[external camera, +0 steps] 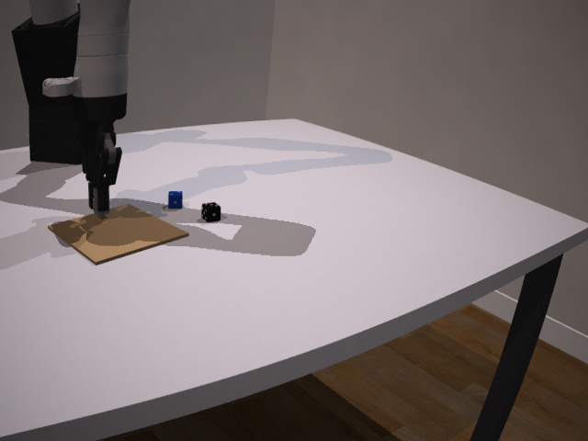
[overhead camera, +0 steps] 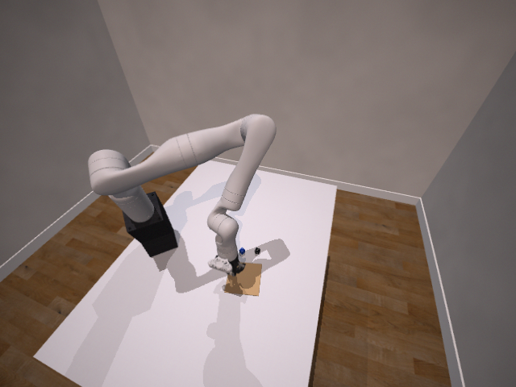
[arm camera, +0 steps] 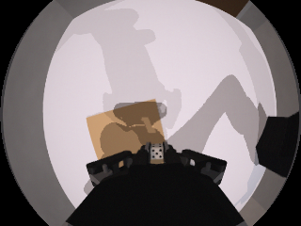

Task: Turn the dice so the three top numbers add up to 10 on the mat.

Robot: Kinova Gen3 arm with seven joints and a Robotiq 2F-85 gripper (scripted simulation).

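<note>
My gripper is now 1 cm above the white die. Round my hand: blue die (12 cm to the left, 2 cm below); tan mat (5 cm ahead, 3 cm below); black die (14 cm to the left, 7 cm ahead, 2 cm below).
</note>
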